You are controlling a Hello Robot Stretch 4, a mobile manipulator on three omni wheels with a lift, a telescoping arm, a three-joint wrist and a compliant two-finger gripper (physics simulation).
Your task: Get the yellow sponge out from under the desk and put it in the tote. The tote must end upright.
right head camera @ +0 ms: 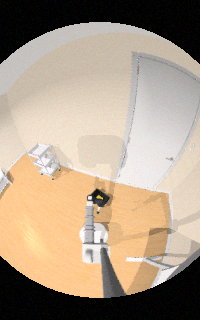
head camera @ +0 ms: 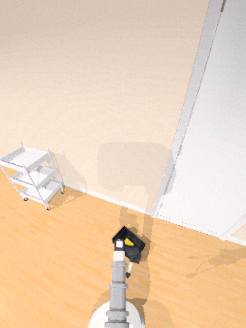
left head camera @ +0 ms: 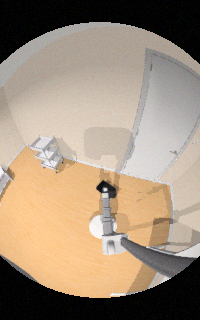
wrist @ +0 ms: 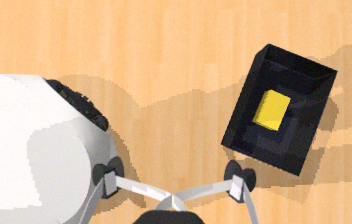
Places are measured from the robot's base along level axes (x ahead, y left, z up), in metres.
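Where they show: gripper, between the fingertips: (right head camera: 99,207) (wrist: 174,171); robot's base, origin of its link: (right head camera: 94,233).
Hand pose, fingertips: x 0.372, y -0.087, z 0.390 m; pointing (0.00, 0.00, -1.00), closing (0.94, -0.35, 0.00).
Things, the pixels of their centre, and the offset from my fingertips.
- yellow sponge, middle of its body: (wrist: 270,110) (head camera: 128,244) 0.292 m ahead, 0.007 m right, 0.393 m down
- tote, middle of its body: (wrist: 275,109) (head camera: 128,243) (right head camera: 99,197) (left head camera: 105,188) 0.295 m ahead, 0.008 m right, 0.368 m down
The yellow sponge (head camera: 129,242) (right head camera: 100,198) (wrist: 272,110) lies inside the black tote, on its floor. The tote (head camera: 134,233) (right head camera: 104,195) (wrist: 245,100) stands upright on the wooden floor with its open side up; it also shows small and dark in the left head view (left head camera: 112,189). My gripper (wrist: 174,171) is open, its fingertips wide apart with bare floor showing between them. In the wrist view it is to the lower left of the tote, the right fingertip near the tote's lower left corner. The arm hides part of the tote in the head view.
My round white base (wrist: 45,155) (head camera: 104,316) is at the left in the wrist view. A white three-shelf cart (head camera: 40,163) (left head camera: 44,142) (right head camera: 41,150) stands by the wall at the left. A white door (head camera: 212,150) (left head camera: 160,120) (right head camera: 160,120) is at the right behind the tote.
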